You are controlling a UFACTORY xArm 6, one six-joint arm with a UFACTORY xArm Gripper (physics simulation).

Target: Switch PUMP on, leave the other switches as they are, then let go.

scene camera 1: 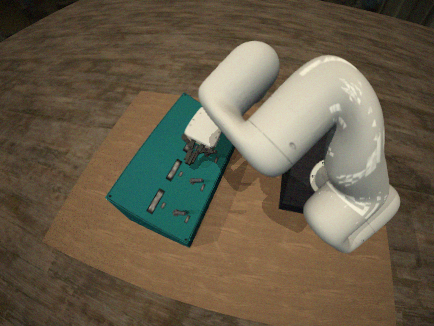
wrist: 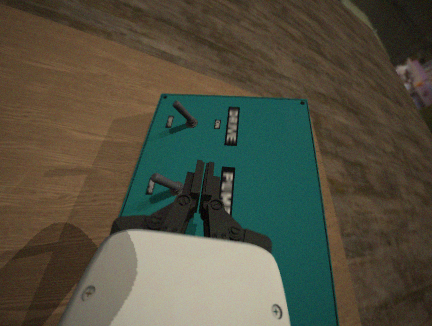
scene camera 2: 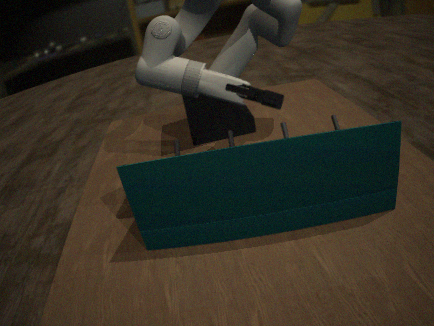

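Where they show: gripper, fingertip midpoint: (scene camera 1: 187,164) (wrist: 203,171) (scene camera 2: 282,102); arm's base, link origin: (scene camera 1: 327,177).
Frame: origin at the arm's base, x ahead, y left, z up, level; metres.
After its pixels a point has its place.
Note:
The PUMP switch lever (scene camera 1: 196,180) {x 0.428, y 0.077, z -0.014 m} (scene camera 2: 285,130) {x 0.431, y 0.073, z -0.015 m} (wrist: 166,182) {x 0.426, y 0.072, z -0.011 m} leans toward its OFF label (scene camera 1: 202,188) {x 0.410, y 0.081, z -0.056 m} (wrist: 150,187) {x 0.409, y 0.074, z -0.056 m}. The PUMP nameplate (scene camera 1: 174,170) {x 0.505, y 0.060, z -0.004 m} (wrist: 227,190) {x 0.509, y 0.062, z -0.003 m} is partly covered by a finger in the wrist view, and the ON label is hidden there. My gripper (scene camera 1: 190,161) {x 0.451, y 0.067, z 0.058 m} (scene camera 2: 281,101) {x 0.451, y 0.067, z 0.058 m} (wrist: 203,171) {x 0.451, y 0.067, z 0.058 m} is shut and empty, above the teal panel (scene camera 1: 145,170) {x 0.583, y 0.097, z 0.032 m} (scene camera 2: 260,190) {x 0.607, y -0.041, z -0.031 m} (wrist: 280,165) {x 0.584, y 0.094, z 0.032 m}. In the wrist view its fingertips appear between the PUMP lever and the nameplate; contact is not visible. The DRIVE lever (scene camera 1: 180,213) {x 0.447, y 0.196, z -0.010 m} (scene camera 2: 335,122) {x 0.453, y 0.189, z -0.014 m} (wrist: 185,114) {x 0.452, y 0.186, z -0.016 m} also leans toward OFF.
Two more levers (scene camera 2: 177,148) {x 0.385, y -0.161, z -0.015 m} (scene camera 2: 231,139) {x 0.408, y -0.044, z -0.015 m} stand along the panel in scene camera 2; the hand and arm hide that part in scene camera 1. The dark robot base (scene camera 1: 292,192) {x 0.109, y 0.047, z -0.051 m} (scene camera 2: 217,122) {x 0.129, y -0.032, z -0.076 m} stands beside the panel on the wooden board (scene camera 1: 240,260) {x 0.248, y 0.278, z -0.133 m} (scene camera 2: 225,285) {x 0.705, y -0.141, z -0.133 m} (wrist: 60,115) {x 0.249, y 0.218, z -0.133 m}.

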